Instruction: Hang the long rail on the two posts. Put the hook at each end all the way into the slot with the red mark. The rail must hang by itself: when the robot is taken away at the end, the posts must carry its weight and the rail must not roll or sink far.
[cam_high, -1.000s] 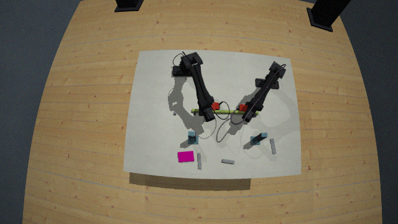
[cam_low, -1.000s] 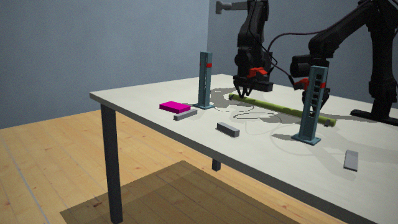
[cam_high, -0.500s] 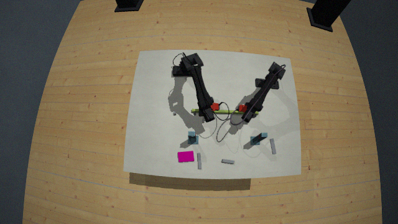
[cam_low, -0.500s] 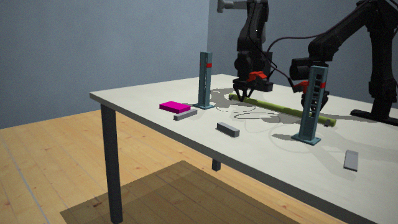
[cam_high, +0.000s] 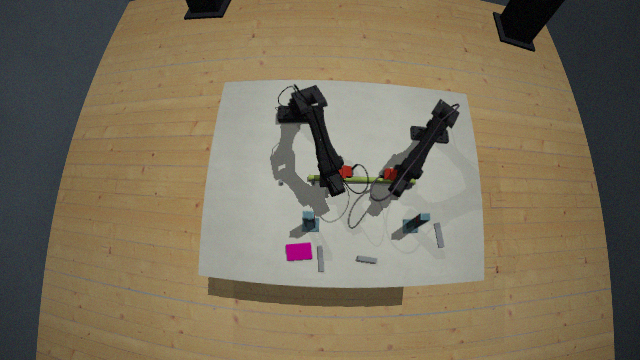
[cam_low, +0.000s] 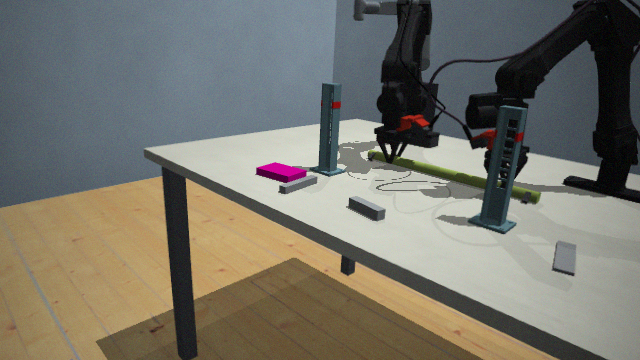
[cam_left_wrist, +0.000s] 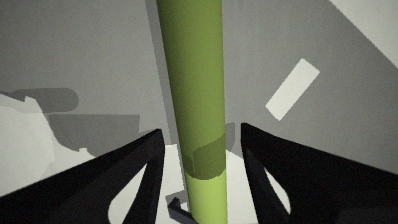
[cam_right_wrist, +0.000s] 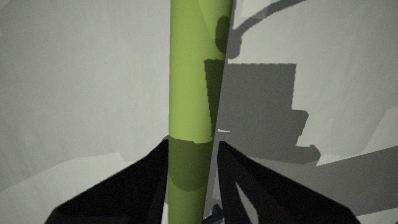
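Right now my right hand is 15 cm to the right of the green rail and 1 cm above it. Also, from my right hand: magenta block: 32 cm ahead, 8 cm to the right, 1 cm below.
The green rail lies 30 mm ahead of my left hand, 150 mm to the right of it and 10 mm below it. Also, from my left hand: magenta block 350 mm ahead, 380 mm to the right, 10 mm below.
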